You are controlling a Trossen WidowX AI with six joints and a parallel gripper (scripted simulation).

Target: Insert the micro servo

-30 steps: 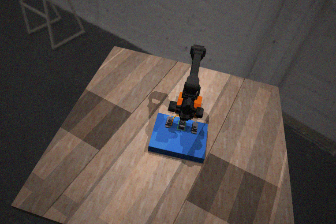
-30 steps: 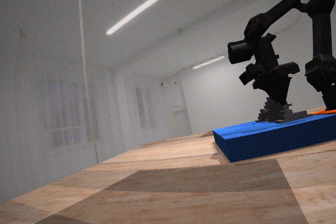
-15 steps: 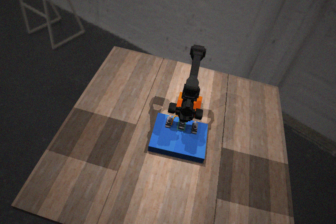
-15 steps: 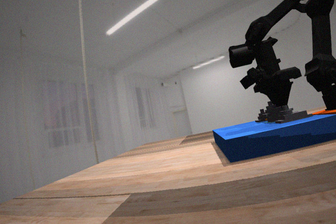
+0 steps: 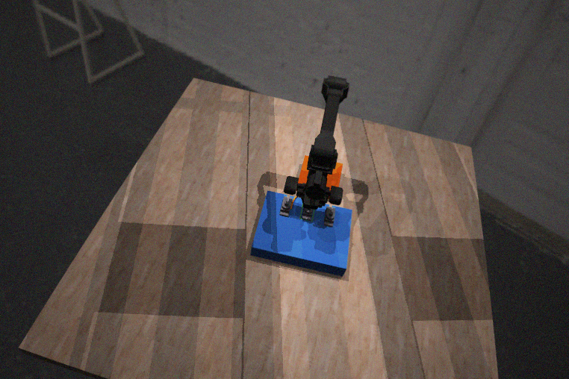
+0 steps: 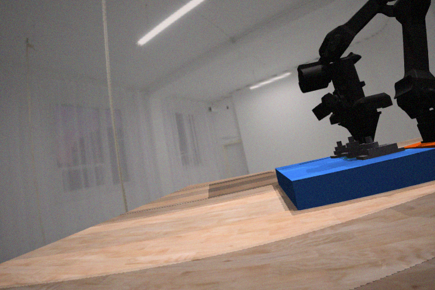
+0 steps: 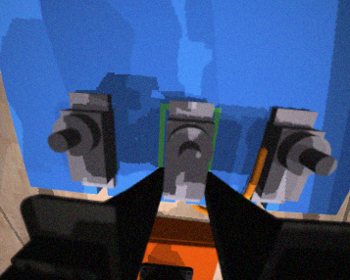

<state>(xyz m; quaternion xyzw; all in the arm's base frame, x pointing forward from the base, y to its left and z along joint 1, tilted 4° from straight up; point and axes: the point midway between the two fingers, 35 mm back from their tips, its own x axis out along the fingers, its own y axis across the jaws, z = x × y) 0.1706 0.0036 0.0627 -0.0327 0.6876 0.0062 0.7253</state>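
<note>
Now: gripper tip 12 cm short of the blue deck, 4 cm above it and 1 cm to the right of it.
</note>
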